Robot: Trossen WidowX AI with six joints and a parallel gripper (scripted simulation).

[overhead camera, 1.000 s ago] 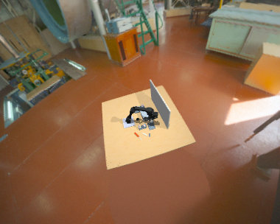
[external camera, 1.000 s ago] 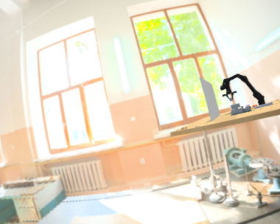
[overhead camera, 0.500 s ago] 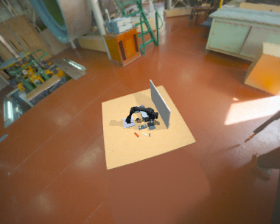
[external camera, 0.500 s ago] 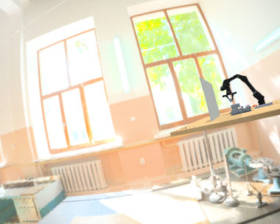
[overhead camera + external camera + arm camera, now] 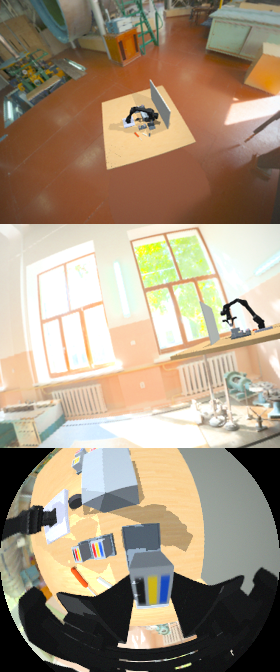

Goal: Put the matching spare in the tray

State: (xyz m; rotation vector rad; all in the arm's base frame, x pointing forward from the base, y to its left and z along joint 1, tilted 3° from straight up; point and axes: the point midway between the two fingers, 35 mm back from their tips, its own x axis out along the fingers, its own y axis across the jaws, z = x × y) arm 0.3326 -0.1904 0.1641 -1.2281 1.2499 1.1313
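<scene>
Right now my gripper tip is 130 mm above the grey tray, 10 mm to the right of it and 10 mm past it. Also, from my gripper tip: grey upright panel (210 mm to the left, 200 mm ahead, 90 mm above); then grey box (210 mm to the left, 80 mm below, 50 mm behind).
</scene>
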